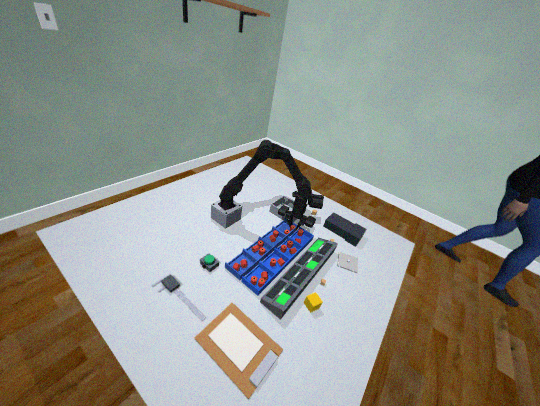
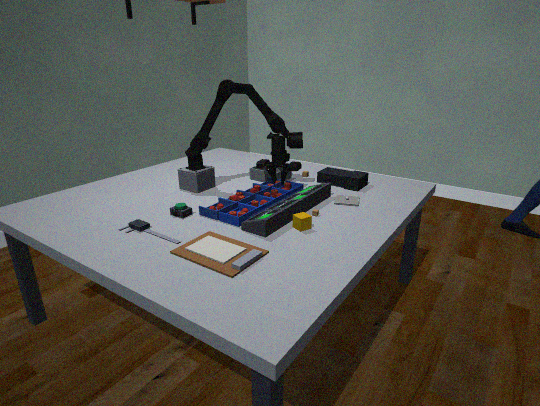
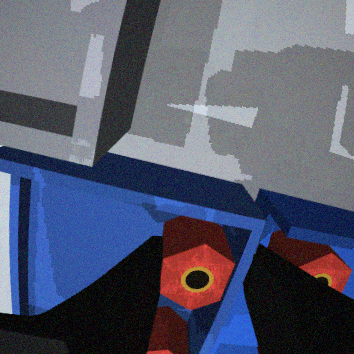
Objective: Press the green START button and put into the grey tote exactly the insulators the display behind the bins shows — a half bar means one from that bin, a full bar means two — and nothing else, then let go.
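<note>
My gripper (image 1: 295,222) (image 2: 276,177) (image 3: 201,248) is down in the far end bin of the blue bins (image 1: 230,266) (image 2: 206,213) (image 3: 140,177). It is shut on a red insulator (image 3: 197,258) with a yellow-ringed hole. More red insulators (image 3: 326,268) (image 1: 273,262) lie in the other bins. The grey tote (image 1: 280,202) (image 2: 256,173) (image 3: 46,53) stands just behind the bins. The display (image 1: 269,302) (image 2: 259,228) lies along the bins and shows three green bars (image 1: 283,298) (image 1: 311,264) (image 1: 317,245). The green START button (image 1: 209,258) (image 2: 180,206) sits to the left of the bins.
A yellow cube (image 1: 313,301) (image 2: 301,221) lies by the display. A black box (image 1: 345,228) (image 2: 342,178) and a grey plate (image 1: 347,262) (image 2: 346,200) are to the right. A brown board (image 1: 205,336) (image 2: 188,254) and a small tool (image 1: 171,283) (image 2: 139,225) lie in front.
</note>
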